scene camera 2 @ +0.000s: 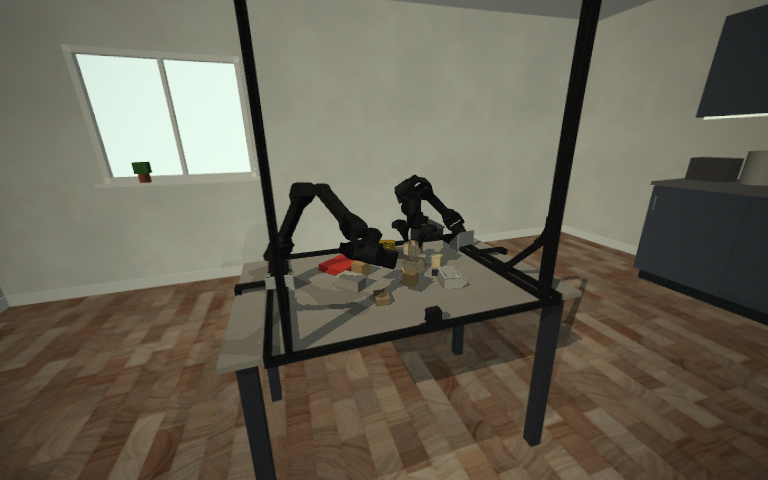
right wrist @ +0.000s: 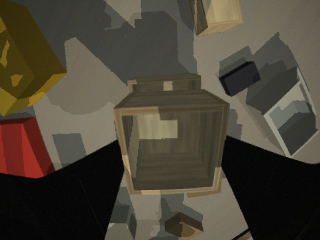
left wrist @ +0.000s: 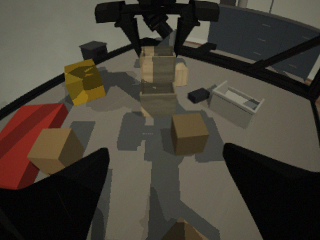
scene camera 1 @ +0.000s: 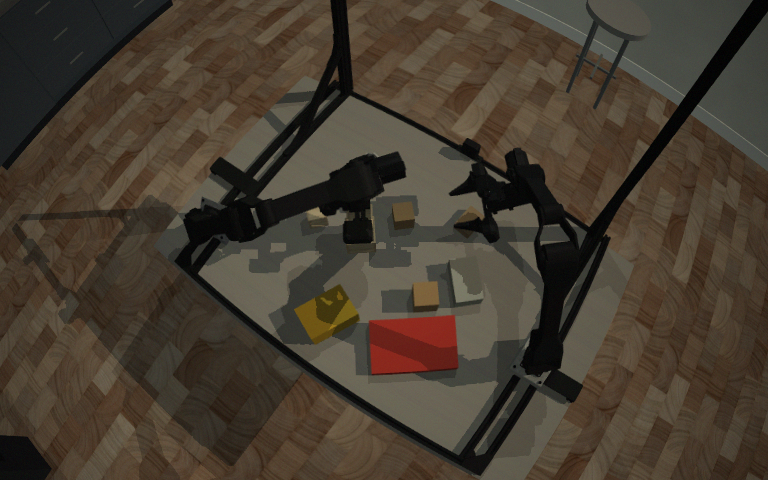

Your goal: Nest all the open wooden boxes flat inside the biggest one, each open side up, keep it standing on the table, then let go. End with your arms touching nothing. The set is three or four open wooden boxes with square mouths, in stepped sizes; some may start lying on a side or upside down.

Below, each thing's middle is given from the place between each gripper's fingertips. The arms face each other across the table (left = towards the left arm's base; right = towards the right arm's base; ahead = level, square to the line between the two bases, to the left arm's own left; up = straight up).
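Labels:
From my right hand (scene camera 1: 359,219), the dark block (right wrist: 233,82) is 8 cm behind, 7 cm to the right and 14 cm below. Going by their middles, the dark block is the nearest to my right hand of the things named here, and the red block is the farthest from it. The yellow block (scene camera 1: 331,312) is 22 cm ahead of my right hand, 2 cm to the left of it and 12 cm below it, while the red block (scene camera 1: 413,345) is 20 cm ahead of my right hand, 23 cm to the left of it and 14 cm below it.
Counting from my left hand (scene camera 1: 451,210), I find the dark block 4 cm ahead, 29 cm to the right and 14 cm below. The yellow block is 34 cm ahead of my left hand, 20 cm to the right of it and 12 cm below it. As for the red block, it is 32 cm ahead of my left hand, 2 cm to the left of it and 14 cm below it.

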